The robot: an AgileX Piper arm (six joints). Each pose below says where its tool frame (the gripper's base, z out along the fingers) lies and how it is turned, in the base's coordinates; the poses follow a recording.
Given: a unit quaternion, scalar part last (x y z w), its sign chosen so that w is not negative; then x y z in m.
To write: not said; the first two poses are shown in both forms.
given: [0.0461 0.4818 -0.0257 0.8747 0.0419 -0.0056 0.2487]
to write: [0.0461 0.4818 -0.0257 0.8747 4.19 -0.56 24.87]
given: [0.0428 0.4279 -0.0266 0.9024 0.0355 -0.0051 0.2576]
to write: [0.0428 0.4279 -0.0266 0.9024 3.55 -0.51 25.76]
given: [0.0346 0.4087 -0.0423 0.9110 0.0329 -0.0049 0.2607]
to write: [0.0346 0.4087 -0.0423 0.9110 3.29 -0.49 26.07]
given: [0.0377 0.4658 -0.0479 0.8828 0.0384 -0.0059 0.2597]
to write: [0.0377 0.4658 -0.0479 0.8828 3.84 -0.59 25.97]
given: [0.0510 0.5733 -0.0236 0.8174 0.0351 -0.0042 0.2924]
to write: [0.0510 0.5733 -0.0236 0.8174 3.51 -0.42 29.24]
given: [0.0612 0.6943 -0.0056 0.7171 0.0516 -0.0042 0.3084]
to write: [0.0612 0.6943 -0.0056 0.7171 5.16 -0.42 30.84]
